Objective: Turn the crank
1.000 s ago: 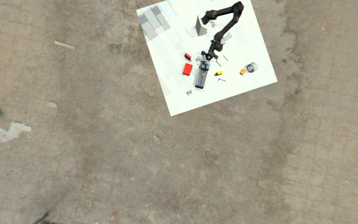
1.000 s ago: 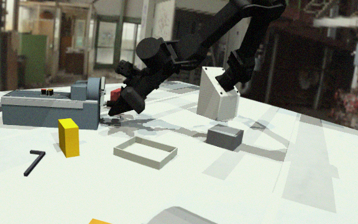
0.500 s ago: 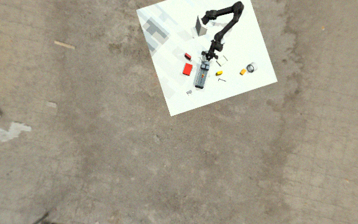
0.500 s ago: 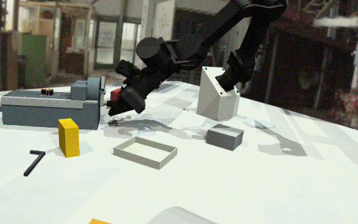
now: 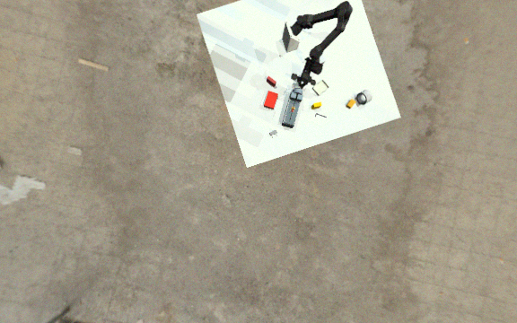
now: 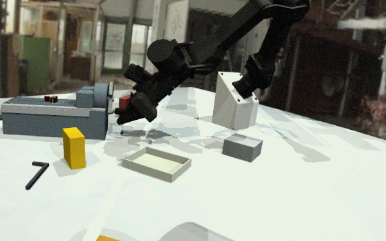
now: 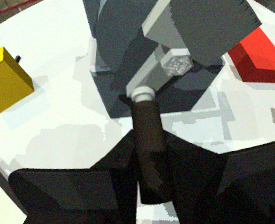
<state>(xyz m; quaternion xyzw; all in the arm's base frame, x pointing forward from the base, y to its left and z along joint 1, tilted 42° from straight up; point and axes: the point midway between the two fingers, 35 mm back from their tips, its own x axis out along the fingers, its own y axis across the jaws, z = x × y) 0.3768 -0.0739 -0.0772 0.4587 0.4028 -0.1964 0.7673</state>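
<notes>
Now: gripper tip 3 cm below the dark crank handle, 1 cm to the right of it and 1 cm past it. From my gripper tip the other things lie so: red pointer (13 cm to the right, 13 cm ahead, 5 cm above); shallow grey tray (18 cm to the left, 5 cm ahead, 3 cm below); yellow block (16 cm ahead, 7 cm to the left, 1 cm below).
</notes>
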